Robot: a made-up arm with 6 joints. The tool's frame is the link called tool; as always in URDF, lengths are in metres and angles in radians. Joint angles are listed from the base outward. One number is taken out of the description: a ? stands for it. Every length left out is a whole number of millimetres.
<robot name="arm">
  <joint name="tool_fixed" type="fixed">
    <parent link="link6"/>
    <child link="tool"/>
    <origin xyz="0.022 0 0" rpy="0 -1.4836 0"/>
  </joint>
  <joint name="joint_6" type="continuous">
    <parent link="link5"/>
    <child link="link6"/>
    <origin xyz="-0.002 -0.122 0" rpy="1.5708 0 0"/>
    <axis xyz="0 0 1"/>
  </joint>
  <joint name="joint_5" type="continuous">
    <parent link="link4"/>
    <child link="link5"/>
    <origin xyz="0.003 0.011 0" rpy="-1.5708 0 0"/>
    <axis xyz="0 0 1"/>
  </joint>
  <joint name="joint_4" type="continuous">
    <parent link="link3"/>
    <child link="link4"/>
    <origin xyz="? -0.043 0" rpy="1.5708 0 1.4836"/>
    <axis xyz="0 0 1"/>
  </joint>
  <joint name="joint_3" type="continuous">
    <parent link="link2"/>
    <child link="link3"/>
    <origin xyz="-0.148 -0.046 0" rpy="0 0 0"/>
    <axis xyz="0 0 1"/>
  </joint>
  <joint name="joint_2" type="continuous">
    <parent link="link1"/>
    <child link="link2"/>
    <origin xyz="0.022 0.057 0" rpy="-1.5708 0 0"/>
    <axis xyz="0 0 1"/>
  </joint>
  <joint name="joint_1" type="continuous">
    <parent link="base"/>
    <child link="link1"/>
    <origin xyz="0.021 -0.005 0.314" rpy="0 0 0"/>
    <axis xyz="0 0 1"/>
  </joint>
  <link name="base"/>
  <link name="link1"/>
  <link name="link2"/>
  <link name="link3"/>
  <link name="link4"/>
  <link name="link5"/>
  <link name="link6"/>
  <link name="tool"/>
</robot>
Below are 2 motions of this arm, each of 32 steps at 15 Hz.
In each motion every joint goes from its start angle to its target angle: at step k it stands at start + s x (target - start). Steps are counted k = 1, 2, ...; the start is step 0. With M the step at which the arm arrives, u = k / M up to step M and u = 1 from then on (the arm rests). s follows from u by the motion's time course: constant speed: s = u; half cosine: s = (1 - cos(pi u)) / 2; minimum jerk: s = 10 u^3 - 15 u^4 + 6 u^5.
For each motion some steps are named. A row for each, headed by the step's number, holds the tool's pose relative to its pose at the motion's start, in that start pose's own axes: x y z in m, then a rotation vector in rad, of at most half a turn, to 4 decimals.
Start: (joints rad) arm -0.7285 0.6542 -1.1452 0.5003 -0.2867 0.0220
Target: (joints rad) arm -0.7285 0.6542 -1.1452 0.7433 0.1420 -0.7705
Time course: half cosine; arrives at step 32
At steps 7, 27, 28, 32:
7: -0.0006 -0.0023 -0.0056 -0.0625 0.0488 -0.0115
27: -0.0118 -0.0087 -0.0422 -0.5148 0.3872 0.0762
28: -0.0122 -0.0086 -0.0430 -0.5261 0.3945 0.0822
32: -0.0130 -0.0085 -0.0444 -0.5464 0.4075 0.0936

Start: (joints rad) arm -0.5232 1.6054 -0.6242 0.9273 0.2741 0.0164
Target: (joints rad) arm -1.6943 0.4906 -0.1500 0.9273 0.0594 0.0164
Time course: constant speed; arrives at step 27
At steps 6, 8, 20, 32:
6: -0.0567 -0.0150 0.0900 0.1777 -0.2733 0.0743
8: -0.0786 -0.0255 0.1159 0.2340 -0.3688 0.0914
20: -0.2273 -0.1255 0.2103 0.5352 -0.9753 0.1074
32: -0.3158 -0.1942 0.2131 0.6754 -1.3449 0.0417

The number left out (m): 0.291
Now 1 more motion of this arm.
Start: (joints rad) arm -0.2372 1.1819 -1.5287 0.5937 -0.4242 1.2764
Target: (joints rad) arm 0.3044 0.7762 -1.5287 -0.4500 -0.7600 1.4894
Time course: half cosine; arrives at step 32
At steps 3, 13, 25, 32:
3: -0.0016 0.0044 -0.0059 -0.0069 0.0163 0.0135
13: -0.0375 0.0789 -0.0856 -0.0929 0.2593 0.2500
25: -0.1296 0.2048 -0.1570 -0.1750 0.5871 0.7013
32: -0.1521 0.2298 -0.1621 -0.1895 0.6445 0.8034

